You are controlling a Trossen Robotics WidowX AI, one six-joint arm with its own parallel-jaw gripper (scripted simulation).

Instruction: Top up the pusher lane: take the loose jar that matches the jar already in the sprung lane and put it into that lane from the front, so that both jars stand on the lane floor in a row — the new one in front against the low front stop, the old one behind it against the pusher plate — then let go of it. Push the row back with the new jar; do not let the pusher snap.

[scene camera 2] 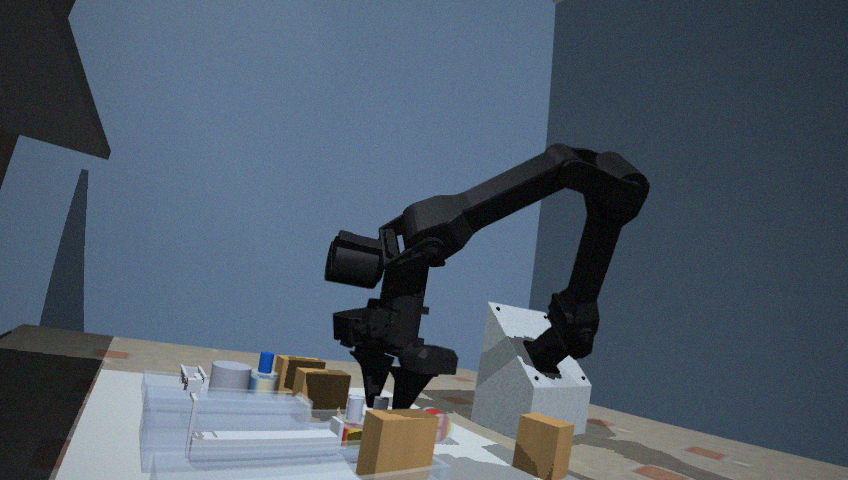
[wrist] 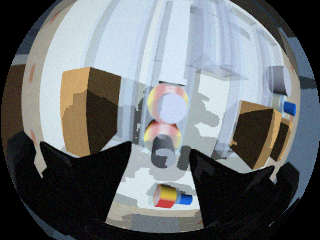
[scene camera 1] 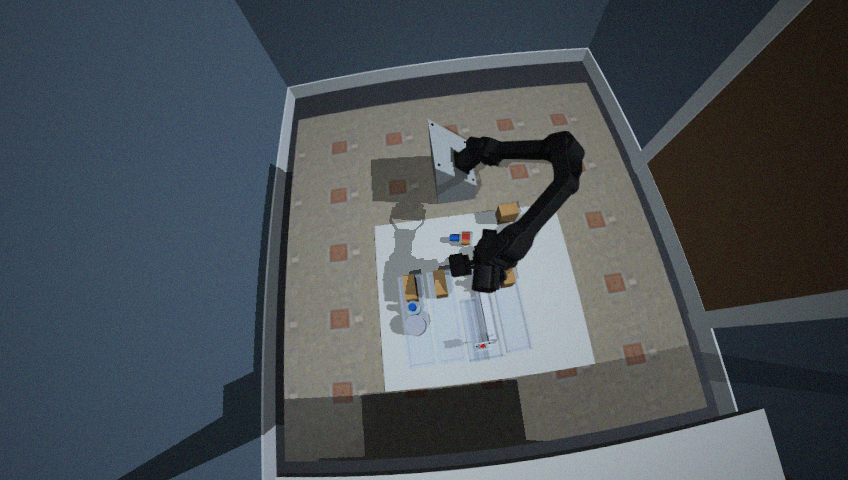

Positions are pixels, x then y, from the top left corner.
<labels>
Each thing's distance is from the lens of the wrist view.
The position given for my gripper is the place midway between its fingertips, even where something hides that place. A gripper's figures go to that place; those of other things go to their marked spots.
my gripper (wrist: 161, 150): 10 cm
jar (wrist: 168, 103): 7 cm
jar (wrist: 162, 141): 9 cm
</labels>
